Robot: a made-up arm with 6 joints. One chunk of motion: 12 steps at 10 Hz.
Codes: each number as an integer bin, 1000 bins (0 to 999) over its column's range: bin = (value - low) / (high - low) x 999, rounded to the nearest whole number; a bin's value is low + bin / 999 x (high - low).
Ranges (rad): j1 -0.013..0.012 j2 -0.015..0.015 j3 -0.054..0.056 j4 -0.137..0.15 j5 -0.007..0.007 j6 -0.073..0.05
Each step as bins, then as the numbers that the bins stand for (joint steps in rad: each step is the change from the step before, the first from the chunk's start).
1 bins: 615 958 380 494 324 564
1 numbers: 0.00239 0.01377 -0.01216 0.00492 -0.00246 -0.00356
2 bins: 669 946 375 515 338 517
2 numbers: 0.00374 0.01341 -0.01271 0.01095 -0.00226 -0.00935
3 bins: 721 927 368 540 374 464
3 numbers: 0.00504 0.01284 -0.01348 0.01814 -0.00176 -0.01587
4 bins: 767 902 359 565 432 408
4 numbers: 0.00619 0.01209 -0.01447 0.02532 -0.00095 -0.02277
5 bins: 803 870 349 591 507 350
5 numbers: 0.00710 0.01113 -0.01557 0.03279 0.00011 -0.02991
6 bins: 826 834 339 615 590 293
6 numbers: 0.00767 0.01005 -0.01667 0.03968 0.00127 -0.03692
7 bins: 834 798 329 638 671 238
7 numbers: 0.00787 0.00896 -0.01777 0.04629 0.00240 -0.04370
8 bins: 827 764 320 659 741 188
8 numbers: 0.00770 0.00794 -0.01876 0.05232 0.00338 -0.04985
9 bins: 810 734 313 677 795 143
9 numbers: 0.00727 0.00704 -0.01954 0.05749 0.00414 -0.05539
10 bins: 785 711 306 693 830 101
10 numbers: 0.00664 0.00635 -0.02031 0.06209 0.00463 -0.06056
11 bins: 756 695 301 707 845 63
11 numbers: 0.00592 0.00587 -0.02086 0.06611 0.00484 -0.06524
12 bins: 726 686 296 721 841 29
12 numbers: 0.00517 0.00560 -0.02141 0.07013 0.00479 -0.06943
